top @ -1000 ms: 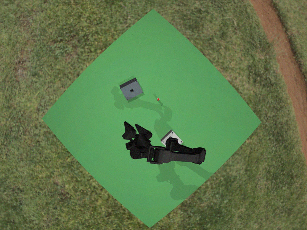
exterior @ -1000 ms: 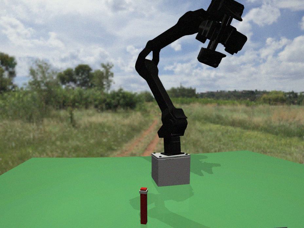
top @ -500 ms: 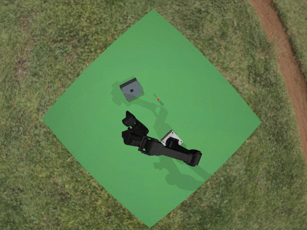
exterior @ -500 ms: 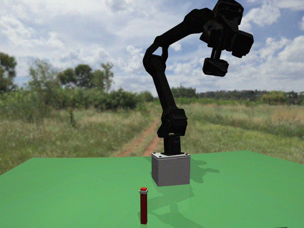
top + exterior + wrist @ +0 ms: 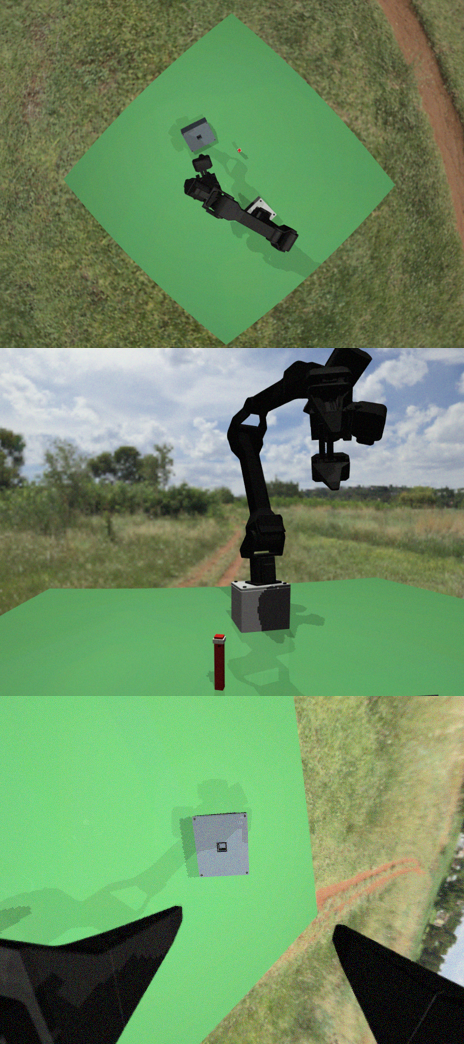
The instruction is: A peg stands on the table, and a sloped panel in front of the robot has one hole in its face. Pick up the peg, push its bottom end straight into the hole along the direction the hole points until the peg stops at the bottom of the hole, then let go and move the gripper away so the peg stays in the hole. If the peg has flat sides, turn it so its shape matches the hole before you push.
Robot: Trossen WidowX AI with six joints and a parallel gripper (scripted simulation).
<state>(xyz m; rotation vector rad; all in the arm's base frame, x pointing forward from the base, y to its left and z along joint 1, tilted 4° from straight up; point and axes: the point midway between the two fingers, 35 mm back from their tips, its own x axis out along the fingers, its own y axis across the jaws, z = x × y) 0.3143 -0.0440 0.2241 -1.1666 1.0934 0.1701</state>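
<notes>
Right now the red square peg is 80 mm behind my gripper tip, 130 mm to the right of it and 250 mm below it. Also, from my gripper tip: panel (130 mm ahead, 90 mm to the right, 270 mm below).
</notes>
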